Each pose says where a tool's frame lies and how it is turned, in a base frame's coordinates. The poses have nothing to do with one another.
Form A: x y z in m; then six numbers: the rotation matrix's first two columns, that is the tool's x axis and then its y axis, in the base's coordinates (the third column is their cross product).
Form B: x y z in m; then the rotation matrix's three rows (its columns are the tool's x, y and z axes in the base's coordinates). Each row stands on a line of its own. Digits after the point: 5 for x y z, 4 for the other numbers.
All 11 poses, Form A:
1: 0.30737 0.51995 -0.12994 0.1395 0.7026 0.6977 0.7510 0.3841 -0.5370
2: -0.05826 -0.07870 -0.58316 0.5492 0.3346 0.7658 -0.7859 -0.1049 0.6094
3: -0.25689 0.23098 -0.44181 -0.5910 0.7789 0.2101 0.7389 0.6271 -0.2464
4: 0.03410 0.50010 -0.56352 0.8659 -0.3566 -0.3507 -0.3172 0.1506 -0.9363
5: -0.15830 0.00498 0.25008 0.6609 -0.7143 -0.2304 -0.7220 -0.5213 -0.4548
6: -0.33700 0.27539 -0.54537 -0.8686 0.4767 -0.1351 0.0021 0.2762 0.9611
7: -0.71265 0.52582 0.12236 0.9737 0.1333 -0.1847 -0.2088 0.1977 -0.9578
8: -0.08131 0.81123 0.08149 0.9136 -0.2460 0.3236 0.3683 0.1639 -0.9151
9: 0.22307 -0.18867 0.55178 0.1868 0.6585 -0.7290 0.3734 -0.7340 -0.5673
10: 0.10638 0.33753 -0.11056 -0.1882 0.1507 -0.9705 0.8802 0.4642 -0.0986
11: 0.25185 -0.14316 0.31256 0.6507 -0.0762 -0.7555 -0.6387 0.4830 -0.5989
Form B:
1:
0.30737 0.51995 -0.12994
0.1395 0.7510 -0.6453
0.7026 0.3841 0.5989
0.6977 -0.5370 -0.4741

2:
-0.05826 -0.07870 -0.58316
0.5492 -0.7859 0.2842
0.3346 -0.1049 -0.9365
0.7658 0.6094 0.2054

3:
-0.25689 0.23098 -0.44181
-0.5910 0.7389 -0.3237
0.7789 0.6271 0.0096
0.2101 -0.2464 -0.9461

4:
0.03410 0.50010 -0.56352
0.8659 -0.3172 0.3867
-0.3566 0.1506 0.9220
-0.3507 -0.9363 0.0173

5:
-0.15830 0.00498 0.25008
0.6609 -0.7220 0.2048
-0.7143 -0.5213 0.4669
-0.2304 -0.4548 -0.8603

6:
-0.33700 0.27539 -0.54537
-0.8686 0.0021 0.4955
0.4767 0.2762 0.8345
-0.1351 0.9611 -0.2409

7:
-0.71265 0.52582 0.12236
0.9737 -0.2088 -0.0912
0.1333 0.1977 0.9712
-0.1847 -0.9578 0.2203

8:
-0.08131 0.81123 0.08149
0.9136 0.3683 0.1721
-0.2460 0.1639 0.9552
0.3236 -0.9151 0.2403

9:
0.22307 -0.18867 0.55178
0.1868 0.3734 -0.9087
0.6585 -0.7340 -0.1662
-0.7290 -0.5673 -0.3830

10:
0.10638 0.33753 -0.11056
-0.1882 0.8802 0.4356
0.1507 0.4642 -0.8728
-0.9705 -0.0986 -0.2200

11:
0.25185 -0.14316 0.31256
0.6507 -0.6387 0.4105
-0.0762 0.4830 0.8722
-0.7555 -0.5989 0.2656

